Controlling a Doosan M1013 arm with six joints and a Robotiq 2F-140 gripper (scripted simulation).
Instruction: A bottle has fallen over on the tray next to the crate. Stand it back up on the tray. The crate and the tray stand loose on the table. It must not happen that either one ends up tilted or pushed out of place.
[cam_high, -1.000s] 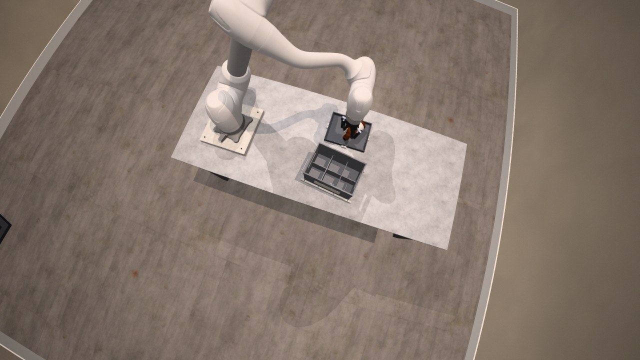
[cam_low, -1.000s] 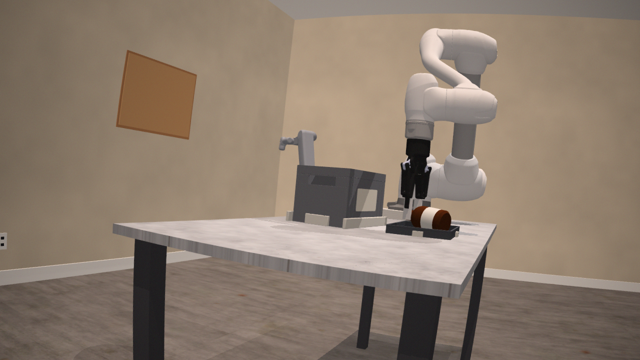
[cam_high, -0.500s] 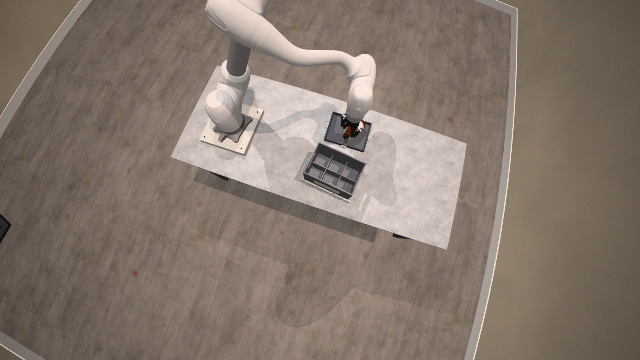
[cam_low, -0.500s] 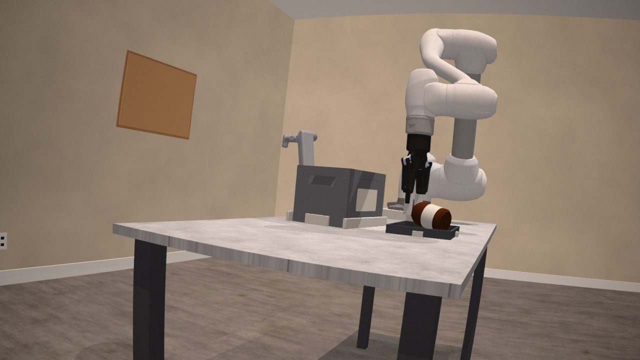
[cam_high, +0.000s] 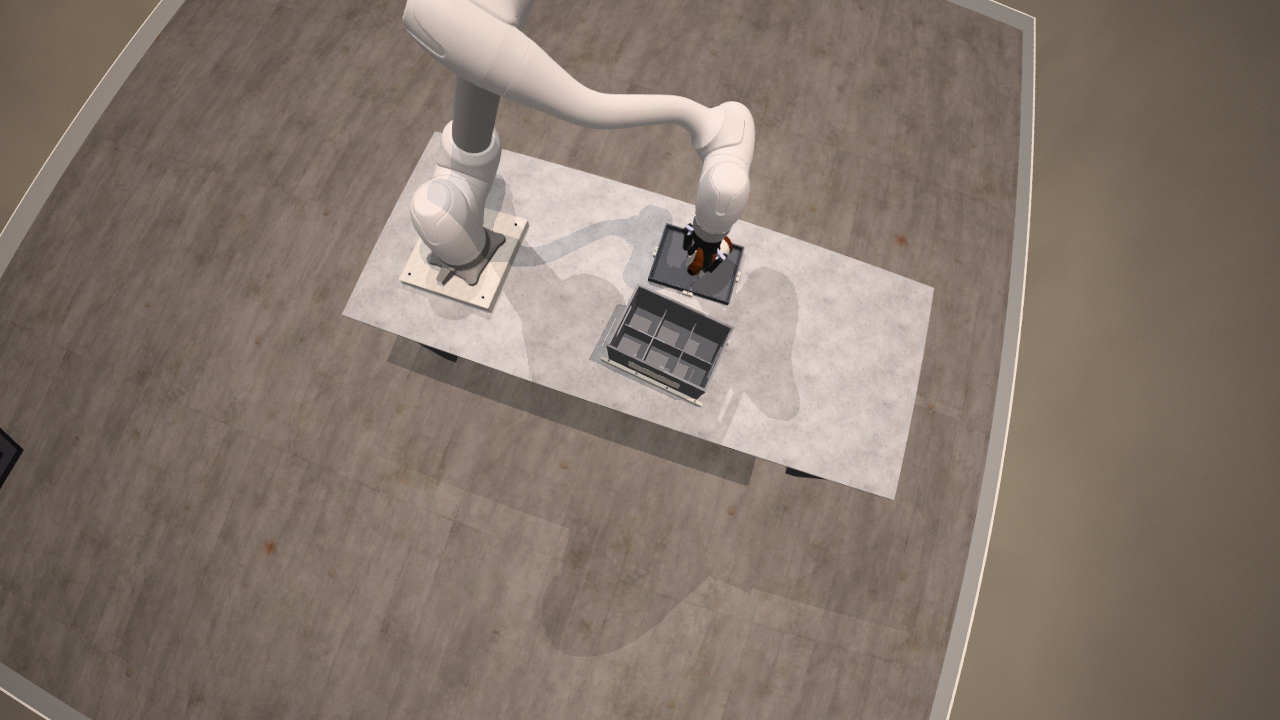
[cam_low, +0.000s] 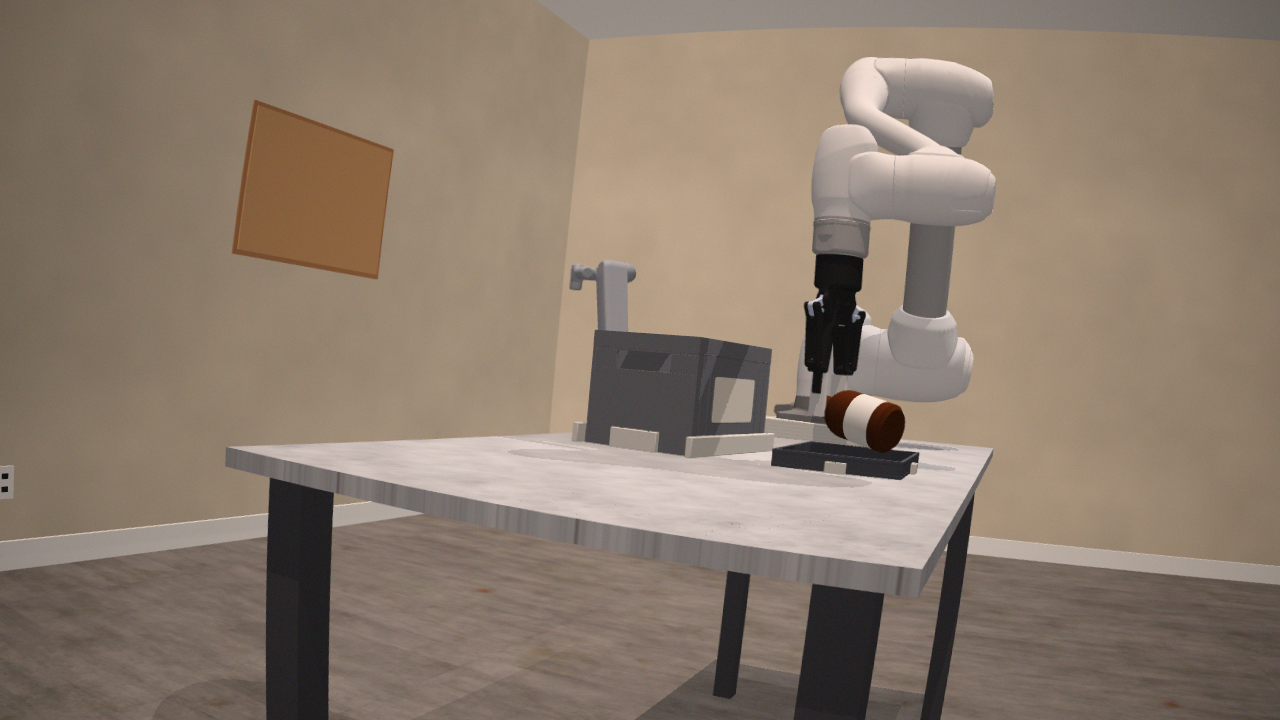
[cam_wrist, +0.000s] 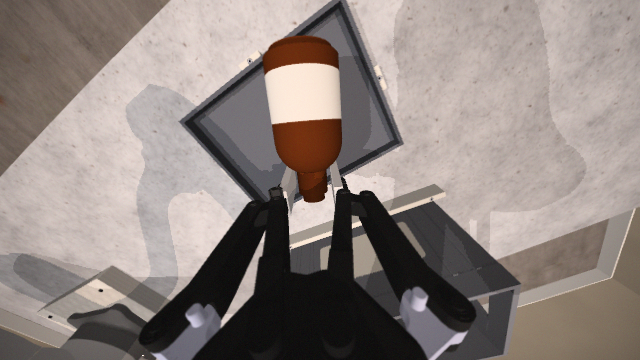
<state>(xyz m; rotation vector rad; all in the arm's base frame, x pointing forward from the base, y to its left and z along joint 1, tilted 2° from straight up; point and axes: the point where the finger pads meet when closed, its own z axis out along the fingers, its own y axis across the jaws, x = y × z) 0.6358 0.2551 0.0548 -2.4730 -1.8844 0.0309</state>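
Right now my hand is 5 cm to the right of the brown bottle, 3 cm above it and 1 cm short of it. Round my hand: grey crate (24 cm to the right, 3 cm ahead, 2 cm below); dark tray (9 cm below, 4 cm to the left, 1 cm behind).
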